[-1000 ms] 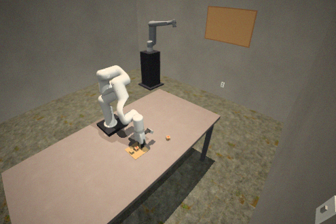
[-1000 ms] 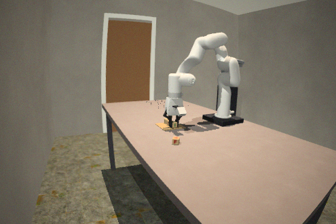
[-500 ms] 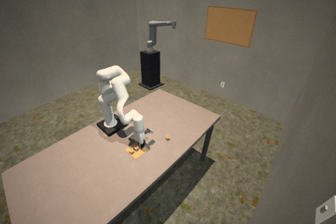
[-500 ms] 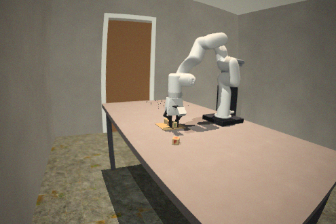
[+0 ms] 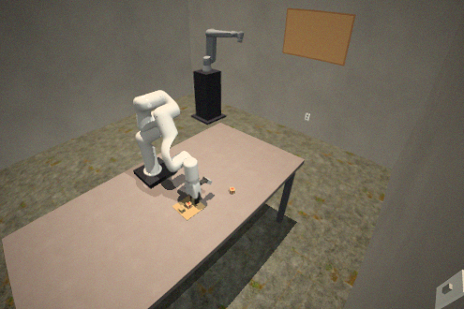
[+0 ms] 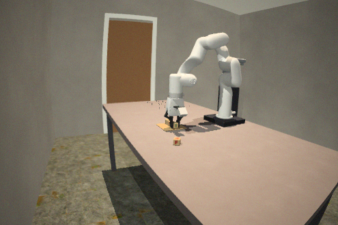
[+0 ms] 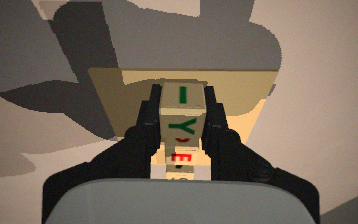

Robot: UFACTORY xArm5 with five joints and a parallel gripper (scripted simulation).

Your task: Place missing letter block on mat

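My gripper is now 10 mm above the tan letter block. The rest, counted from my hand: dark S block: 100 mm to the right, 10 mm below; red E block: 50 mm to the right, 10 mm below; tan mat: 50 mm to the right, 30 mm below.
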